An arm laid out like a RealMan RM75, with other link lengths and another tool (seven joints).
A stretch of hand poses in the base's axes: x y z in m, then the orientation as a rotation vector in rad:
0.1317, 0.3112, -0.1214, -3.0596, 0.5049, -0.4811
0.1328, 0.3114, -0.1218, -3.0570, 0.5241, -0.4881
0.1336, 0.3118, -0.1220, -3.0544, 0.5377, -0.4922
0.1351, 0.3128, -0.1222, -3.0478, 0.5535, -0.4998
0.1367, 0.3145, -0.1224, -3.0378, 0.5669, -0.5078
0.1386, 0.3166, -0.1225, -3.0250, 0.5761, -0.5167
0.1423, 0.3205, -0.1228, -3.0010, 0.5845, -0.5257
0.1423, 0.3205, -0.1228, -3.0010, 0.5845, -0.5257
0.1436, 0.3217, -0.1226, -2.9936, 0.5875, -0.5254
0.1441, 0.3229, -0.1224, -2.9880, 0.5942, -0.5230
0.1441, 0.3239, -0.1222, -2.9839, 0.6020, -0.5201
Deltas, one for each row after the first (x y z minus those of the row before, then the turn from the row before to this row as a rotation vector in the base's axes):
0.0011, 0.0002, -0.0004, -0.0005, -0.0043, -0.0125
0.0008, 0.0004, -0.0002, 0.0005, -0.0027, -0.0088
0.0015, 0.0010, -0.0002, 0.0032, -0.0058, -0.0101
0.0016, 0.0017, -0.0002, 0.0063, -0.0070, -0.0085
0.0019, 0.0021, -0.0001, 0.0089, -0.0085, -0.0057
0.0037, 0.0039, -0.0003, 0.0194, -0.0118, -0.0048
0.0000, 0.0000, 0.0000, 0.0000, 0.0000, 0.0000
0.0013, 0.0012, 0.0002, 0.0068, -0.0018, -0.0017
0.0005, 0.0012, 0.0002, 0.0054, 0.0001, -0.0041
0.0000, 0.0010, 0.0002, 0.0041, 0.0009, -0.0049

